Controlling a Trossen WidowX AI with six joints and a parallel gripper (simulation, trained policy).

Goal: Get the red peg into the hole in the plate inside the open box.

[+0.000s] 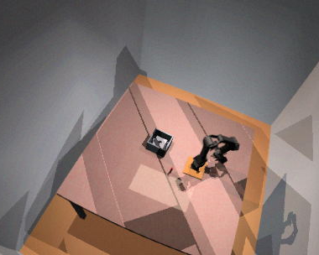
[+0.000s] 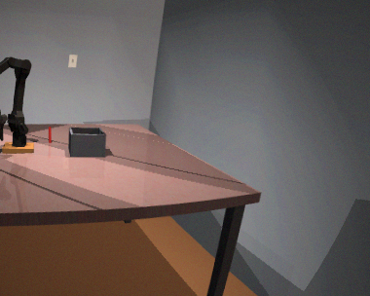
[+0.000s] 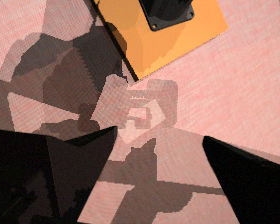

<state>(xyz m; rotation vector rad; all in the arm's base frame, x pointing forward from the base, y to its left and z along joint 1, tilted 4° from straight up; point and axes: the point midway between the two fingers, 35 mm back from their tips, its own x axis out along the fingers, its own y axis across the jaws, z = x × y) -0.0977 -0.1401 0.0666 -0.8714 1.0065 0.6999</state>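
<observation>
My gripper tip is 280 mm to the right of the red peg, 230 mm short of it and 20 mm above it. Also, from my gripper tip: dark grey box 420 mm ahead, 110 mm to the left, 40 mm below; then plate 420 mm ahead, 110 mm to the left, 20 mm below.
</observation>
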